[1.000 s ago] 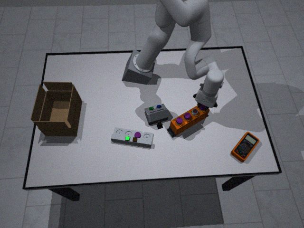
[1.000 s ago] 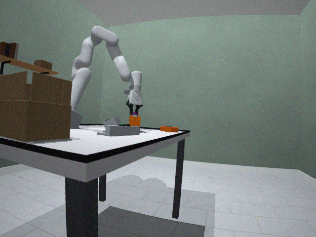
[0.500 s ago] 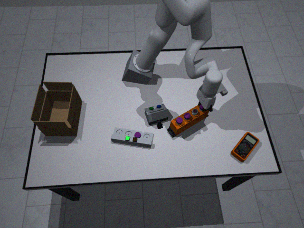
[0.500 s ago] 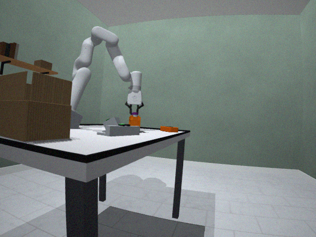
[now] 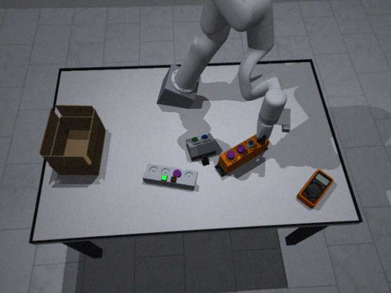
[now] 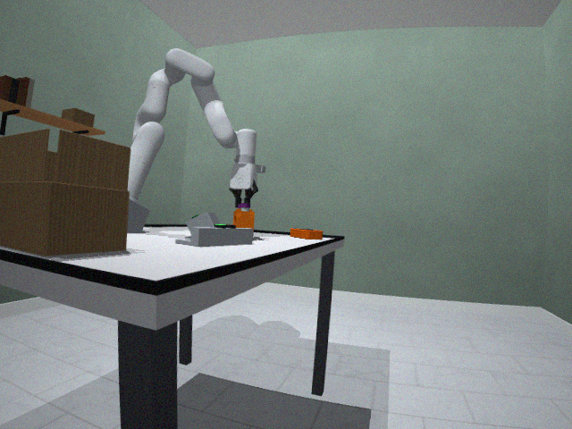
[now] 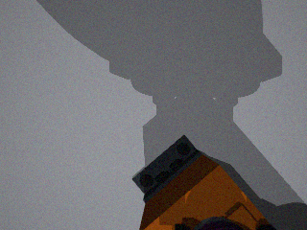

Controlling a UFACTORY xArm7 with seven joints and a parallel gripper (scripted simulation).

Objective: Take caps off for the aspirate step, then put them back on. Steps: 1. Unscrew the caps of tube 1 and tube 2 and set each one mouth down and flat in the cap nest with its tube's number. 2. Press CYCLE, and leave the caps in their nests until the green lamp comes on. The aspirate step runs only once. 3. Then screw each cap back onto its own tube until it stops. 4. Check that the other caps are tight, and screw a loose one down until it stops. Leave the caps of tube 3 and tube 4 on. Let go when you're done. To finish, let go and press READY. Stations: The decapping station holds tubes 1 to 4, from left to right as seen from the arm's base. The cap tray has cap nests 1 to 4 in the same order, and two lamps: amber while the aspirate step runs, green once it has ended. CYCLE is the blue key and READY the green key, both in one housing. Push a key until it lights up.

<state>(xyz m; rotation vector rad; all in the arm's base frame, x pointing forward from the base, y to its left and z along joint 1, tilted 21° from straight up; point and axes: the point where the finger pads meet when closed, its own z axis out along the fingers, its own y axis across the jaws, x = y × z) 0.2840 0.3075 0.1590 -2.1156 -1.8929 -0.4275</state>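
Now: the tube 1 1 cm below my hand. Also, from my hand: blue key 2 cm behind, 24 cm to the right, 6 cm below; green key 28 cm to the right, 6 cm below; grey key housing 1 cm ahead, 26 cm to the right, 8 cm below.
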